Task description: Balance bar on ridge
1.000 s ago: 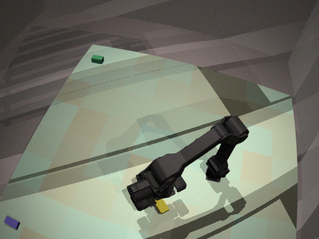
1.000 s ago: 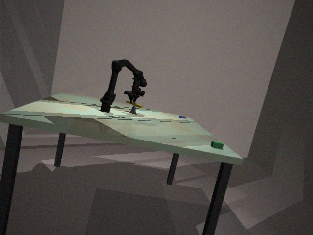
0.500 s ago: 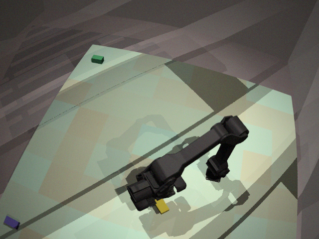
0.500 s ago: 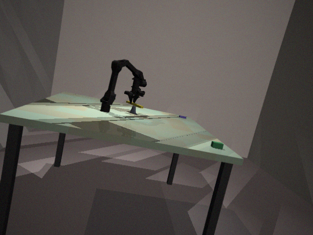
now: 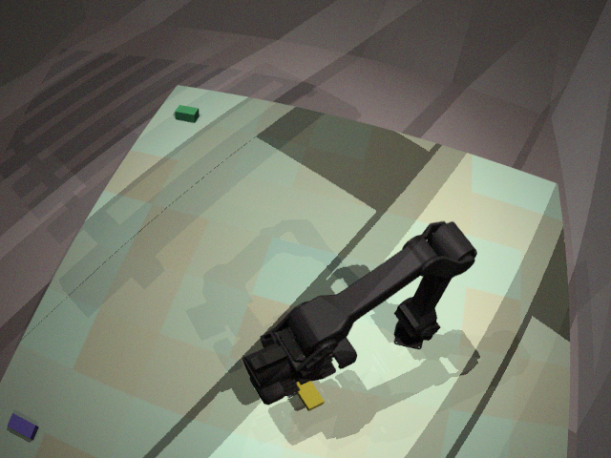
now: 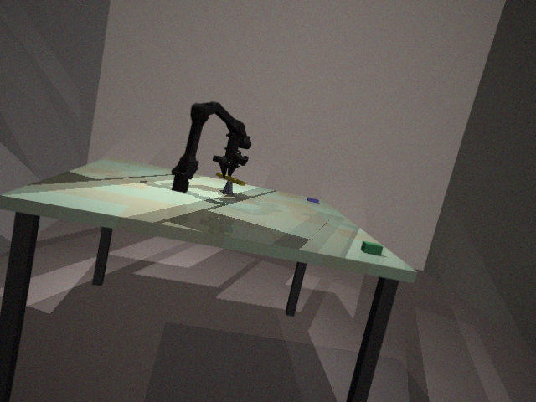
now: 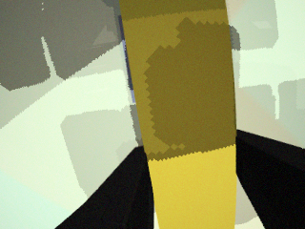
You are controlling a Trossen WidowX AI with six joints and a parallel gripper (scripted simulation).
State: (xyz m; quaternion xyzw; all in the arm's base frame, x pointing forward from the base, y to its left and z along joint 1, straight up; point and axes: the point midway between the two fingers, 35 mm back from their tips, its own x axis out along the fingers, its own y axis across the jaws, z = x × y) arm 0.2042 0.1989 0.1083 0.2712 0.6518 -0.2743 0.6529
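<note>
The yellow bar lies 2 cm ahead of my gripper tip and 2 cm to the right of it. Round my gripper tip: green block: 54 cm ahead, 70 cm to the right, 6 cm below; then purple block: 54 cm ahead, 30 cm to the left, 7 cm below.
</note>
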